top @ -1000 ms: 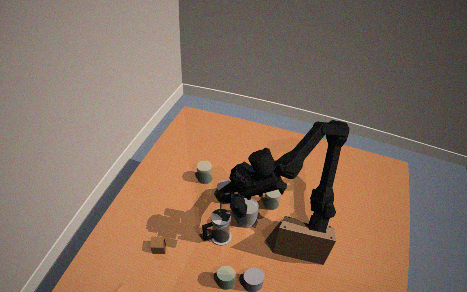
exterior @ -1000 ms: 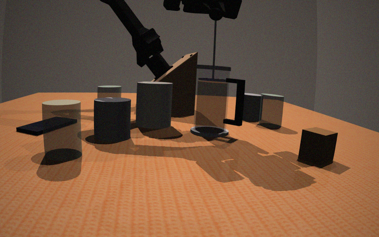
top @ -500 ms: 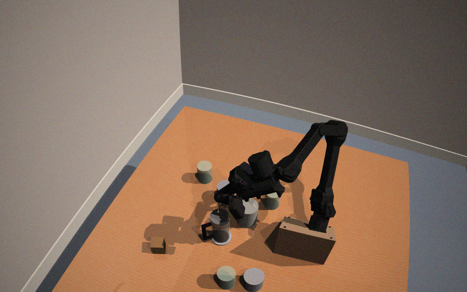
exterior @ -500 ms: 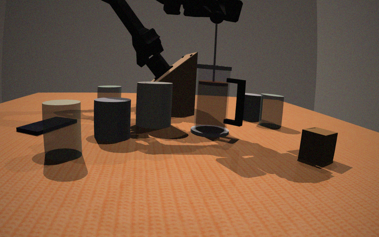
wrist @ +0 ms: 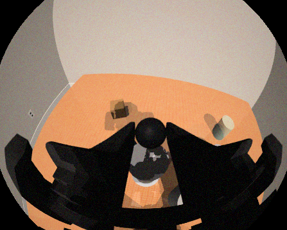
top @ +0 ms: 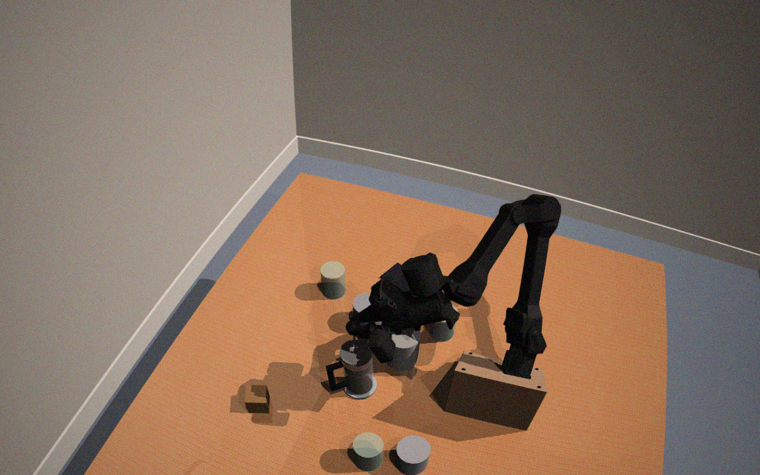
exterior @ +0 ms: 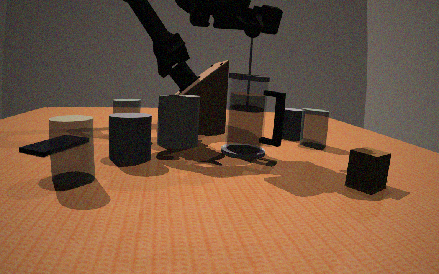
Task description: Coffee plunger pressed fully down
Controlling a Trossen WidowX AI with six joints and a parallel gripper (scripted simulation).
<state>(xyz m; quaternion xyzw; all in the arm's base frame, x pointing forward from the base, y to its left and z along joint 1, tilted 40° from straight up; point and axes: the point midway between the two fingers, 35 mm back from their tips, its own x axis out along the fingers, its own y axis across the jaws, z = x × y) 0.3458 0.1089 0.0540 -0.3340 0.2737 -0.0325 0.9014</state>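
The glass coffee press lies 10 mm to the left of my gripper tip and 120 mm below it.
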